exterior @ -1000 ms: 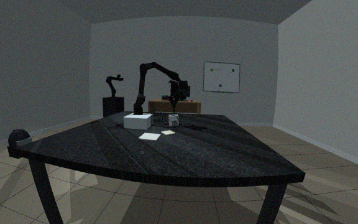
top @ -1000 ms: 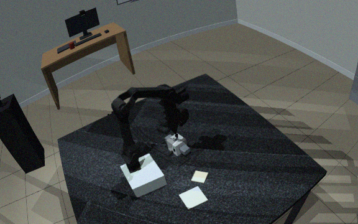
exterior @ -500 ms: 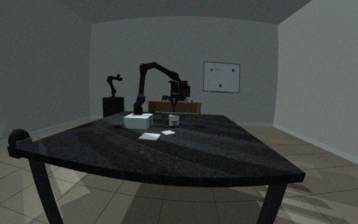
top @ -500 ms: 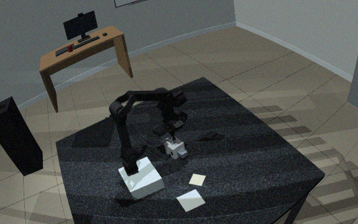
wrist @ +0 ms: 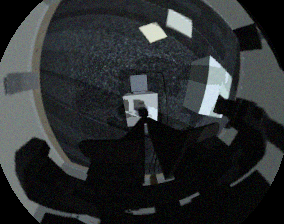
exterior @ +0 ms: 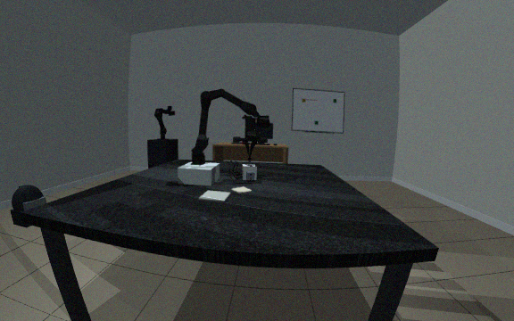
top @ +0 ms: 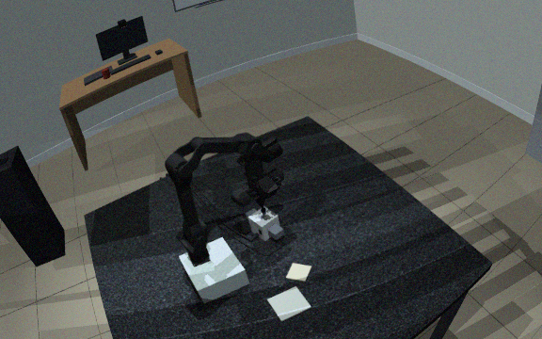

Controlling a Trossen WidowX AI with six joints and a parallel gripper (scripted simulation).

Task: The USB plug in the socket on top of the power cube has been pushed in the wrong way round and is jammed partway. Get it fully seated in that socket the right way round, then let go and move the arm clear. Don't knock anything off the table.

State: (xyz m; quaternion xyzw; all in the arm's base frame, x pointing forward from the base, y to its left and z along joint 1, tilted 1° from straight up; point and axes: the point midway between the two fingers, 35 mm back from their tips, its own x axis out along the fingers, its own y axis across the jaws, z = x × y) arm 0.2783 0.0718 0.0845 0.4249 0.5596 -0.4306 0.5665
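The dark USB plug lies 20 mm below my gripper tip. From my gripper tip the other things lie so: yellowish note: 240 mm to the right, 130 mm below.
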